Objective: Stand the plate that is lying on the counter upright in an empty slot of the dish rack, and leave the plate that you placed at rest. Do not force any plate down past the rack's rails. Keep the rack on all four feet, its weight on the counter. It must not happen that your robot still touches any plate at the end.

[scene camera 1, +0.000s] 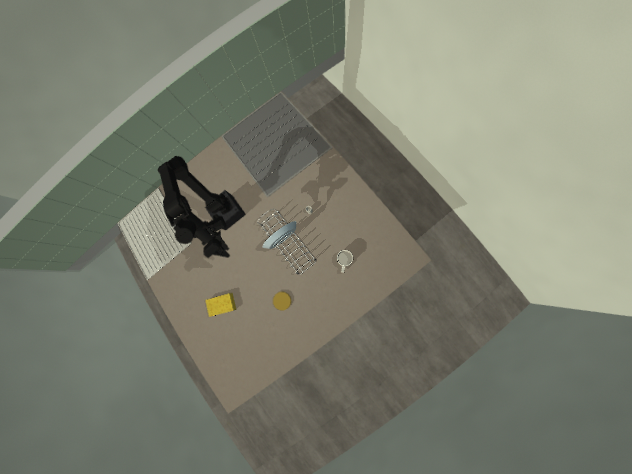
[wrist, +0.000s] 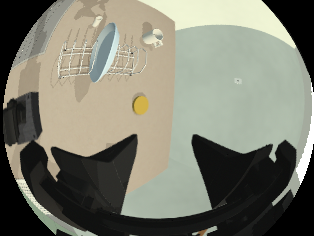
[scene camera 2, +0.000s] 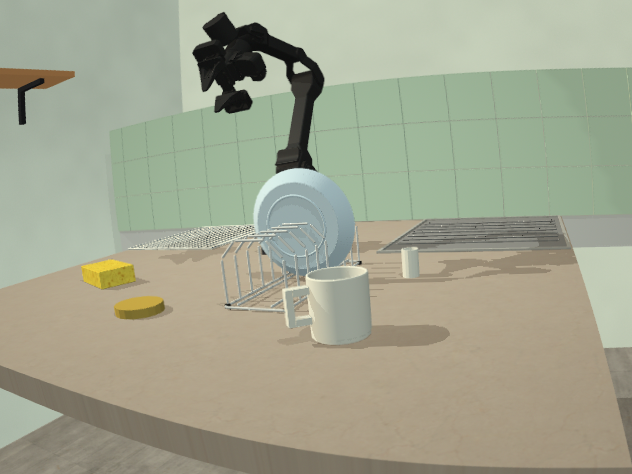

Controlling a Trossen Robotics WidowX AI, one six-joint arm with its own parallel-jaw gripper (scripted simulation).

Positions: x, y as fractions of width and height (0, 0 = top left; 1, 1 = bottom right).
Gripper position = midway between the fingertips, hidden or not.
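Note:
There is my gripper, which I can see at (scene camera 2: 0.33, 0.21) and again at (wrist: 0.53, 0.59). I also see a pale blue plate (scene camera 2: 0.47, 0.41), and the wrist view has the plate too, at (wrist: 0.33, 0.24). A cream mug (scene camera 2: 0.54, 0.64) is here as well.

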